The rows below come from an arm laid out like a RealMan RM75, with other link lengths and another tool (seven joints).
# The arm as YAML. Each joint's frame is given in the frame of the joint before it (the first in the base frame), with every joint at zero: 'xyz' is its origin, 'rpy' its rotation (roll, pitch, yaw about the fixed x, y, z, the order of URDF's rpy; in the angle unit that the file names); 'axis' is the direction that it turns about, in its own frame. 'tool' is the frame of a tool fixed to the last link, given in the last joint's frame.
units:
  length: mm
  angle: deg
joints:
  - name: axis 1
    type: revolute
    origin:
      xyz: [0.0, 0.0, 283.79]
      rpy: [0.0, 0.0, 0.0]
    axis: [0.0, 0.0, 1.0]
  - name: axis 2
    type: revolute
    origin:
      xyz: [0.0, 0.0, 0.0]
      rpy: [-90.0, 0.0, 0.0]
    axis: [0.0, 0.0, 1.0]
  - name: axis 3
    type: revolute
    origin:
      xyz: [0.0, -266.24, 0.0]
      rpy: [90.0, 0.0, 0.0]
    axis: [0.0, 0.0, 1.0]
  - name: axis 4
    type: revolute
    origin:
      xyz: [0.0, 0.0, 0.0]
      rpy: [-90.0, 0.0, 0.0]
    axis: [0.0, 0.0, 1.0]
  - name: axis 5
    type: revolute
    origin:
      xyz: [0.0, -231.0, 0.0]
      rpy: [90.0, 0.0, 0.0]
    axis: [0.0, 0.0, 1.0]
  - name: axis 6
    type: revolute
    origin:
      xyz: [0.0, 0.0, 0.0]
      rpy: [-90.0, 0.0, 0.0]
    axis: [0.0, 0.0, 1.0]
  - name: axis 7
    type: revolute
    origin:
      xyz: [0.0, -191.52, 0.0]
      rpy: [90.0, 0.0, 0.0]
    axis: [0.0, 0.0, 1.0]
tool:
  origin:
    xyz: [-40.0, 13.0, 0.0]
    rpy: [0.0, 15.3, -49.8]
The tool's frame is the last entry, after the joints.
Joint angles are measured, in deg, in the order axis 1, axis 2, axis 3, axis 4, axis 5, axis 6, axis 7. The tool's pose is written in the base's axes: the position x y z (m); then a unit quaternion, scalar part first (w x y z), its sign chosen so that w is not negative. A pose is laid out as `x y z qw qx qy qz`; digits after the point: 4 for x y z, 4 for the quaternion.
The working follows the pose.
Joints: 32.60 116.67 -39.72 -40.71 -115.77 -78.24 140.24
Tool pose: 0.2639 0.4505 0.0543 0.1752 -0.9314 0.3097 0.0765
Where each joint sits with the arm in this pose, in the base's axes (m; each line is computed from the numbers above, not from the rounded line before):
axis 1: 0.0000 0.0000 0.2838
axis 2: 0.0000 0.0000 0.2838
axis 3: 0.2004 0.1282 0.1643
axis 4: 0.2004 0.1282 0.1643
axis 5: 0.3242 0.3216 0.1893
axis 6: 0.3242 0.3216 0.1893
axis 7: 0.2777 0.4185 0.0307
the tool: 0.2639 0.4505 0.0543

